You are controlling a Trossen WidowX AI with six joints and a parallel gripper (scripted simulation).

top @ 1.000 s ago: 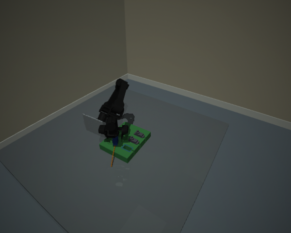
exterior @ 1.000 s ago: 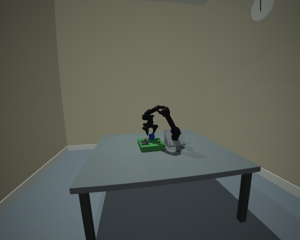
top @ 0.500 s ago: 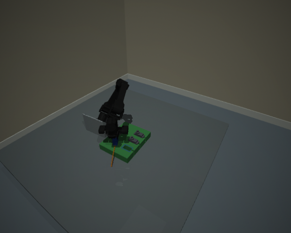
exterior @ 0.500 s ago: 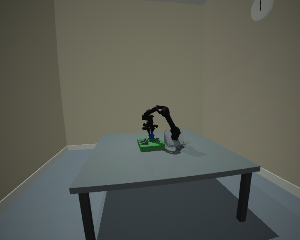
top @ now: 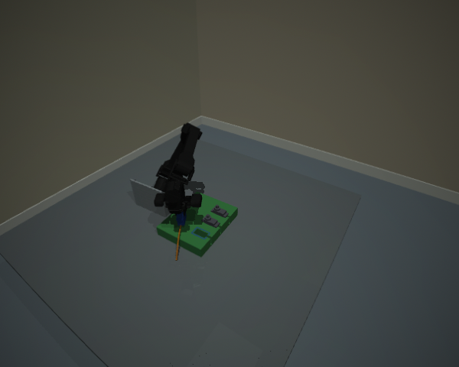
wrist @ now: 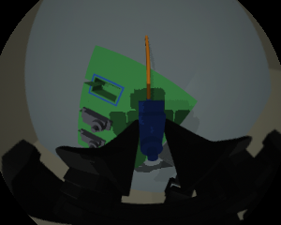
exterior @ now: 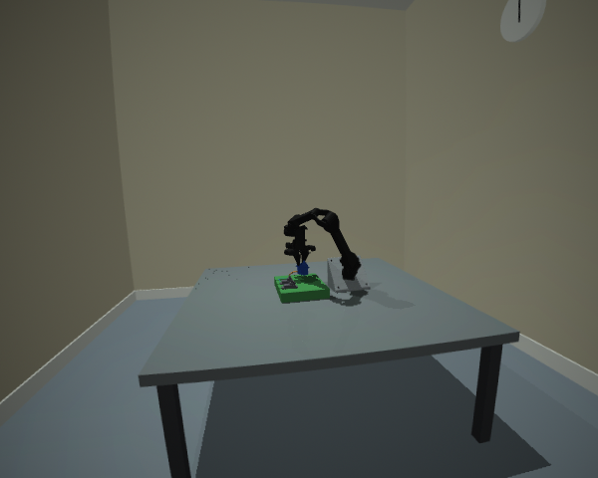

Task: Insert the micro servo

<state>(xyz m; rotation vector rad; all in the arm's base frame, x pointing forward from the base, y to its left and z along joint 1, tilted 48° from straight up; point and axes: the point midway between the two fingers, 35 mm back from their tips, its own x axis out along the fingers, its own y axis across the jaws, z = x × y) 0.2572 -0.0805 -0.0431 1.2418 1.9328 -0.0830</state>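
My gripper tip is 90 mm to the right of the green deck, 90 mm above it and 30 mm past it.
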